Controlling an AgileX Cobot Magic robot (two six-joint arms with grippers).
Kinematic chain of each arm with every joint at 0, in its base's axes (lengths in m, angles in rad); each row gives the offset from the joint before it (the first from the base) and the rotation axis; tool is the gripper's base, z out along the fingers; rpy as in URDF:
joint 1: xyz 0 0 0.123 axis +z
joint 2: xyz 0 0 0 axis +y
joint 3: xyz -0.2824 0 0.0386 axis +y
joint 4: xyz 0.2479 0 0.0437 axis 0.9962 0 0.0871
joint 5: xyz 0 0 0 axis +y
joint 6: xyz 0.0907 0 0.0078 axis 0.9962 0 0.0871
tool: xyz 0 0 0 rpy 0 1.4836 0
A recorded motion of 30 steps. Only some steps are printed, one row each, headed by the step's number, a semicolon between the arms.
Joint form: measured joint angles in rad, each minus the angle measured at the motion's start. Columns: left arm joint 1, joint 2, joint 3, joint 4, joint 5, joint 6; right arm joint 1, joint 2, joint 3, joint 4, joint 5, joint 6.
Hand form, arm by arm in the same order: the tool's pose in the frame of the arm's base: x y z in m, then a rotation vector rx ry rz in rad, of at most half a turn. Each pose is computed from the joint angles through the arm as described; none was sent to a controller.
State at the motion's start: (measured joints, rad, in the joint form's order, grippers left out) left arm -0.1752 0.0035 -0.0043 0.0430 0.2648 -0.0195; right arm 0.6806 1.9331 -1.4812 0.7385 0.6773 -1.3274
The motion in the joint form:
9: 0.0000 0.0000 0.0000 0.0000 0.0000 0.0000; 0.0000 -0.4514 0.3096 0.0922 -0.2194 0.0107
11: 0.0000 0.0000 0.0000 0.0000 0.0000 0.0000; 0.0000 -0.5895 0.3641 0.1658 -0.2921 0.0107
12: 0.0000 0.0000 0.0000 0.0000 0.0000 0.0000; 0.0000 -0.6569 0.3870 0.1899 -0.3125 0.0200
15: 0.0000 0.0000 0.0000 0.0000 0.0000 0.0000; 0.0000 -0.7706 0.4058 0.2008 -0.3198 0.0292
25: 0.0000 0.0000 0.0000 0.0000 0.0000 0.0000; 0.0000 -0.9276 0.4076 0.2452 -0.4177 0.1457
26: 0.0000 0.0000 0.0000 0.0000 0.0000 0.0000; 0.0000 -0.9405 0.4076 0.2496 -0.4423 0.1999
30: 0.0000 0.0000 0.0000 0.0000 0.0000 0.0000; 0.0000 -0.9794 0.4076 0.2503 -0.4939 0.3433
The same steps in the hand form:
9: 0.0545 -0.0086 0.1904 0.1639 1.7408 -0.1022; 0.2426 0.2348 0.3291 -1.3680 1.6084 0.4350
11: 0.0545 -0.0086 0.1904 0.1639 1.7408 -0.1022; 0.2208 0.2135 0.3610 -1.2142 1.5435 0.4448
12: 0.0545 -0.0086 0.1904 0.1639 1.7408 -0.1022; 0.2085 0.2024 0.3751 -1.1532 1.5131 0.4565
15: 0.0545 -0.0086 0.1904 0.1639 1.7408 -0.1022; 0.1853 0.1832 0.4006 -1.0920 1.4341 0.4635
25: 0.0545 -0.0086 0.1904 0.1639 1.7408 -0.1022; 0.1545 0.1502 0.4434 -0.8373 1.3479 0.5341
26: 0.0545 -0.0086 0.1904 0.1639 1.7408 -0.1022; 0.1526 0.1465 0.4475 -0.7733 1.3570 0.5683
30: 0.0545 -0.0086 0.1904 0.1639 1.7408 -0.1022; 0.1454 0.1357 0.4581 -0.6215 1.3667 0.6606

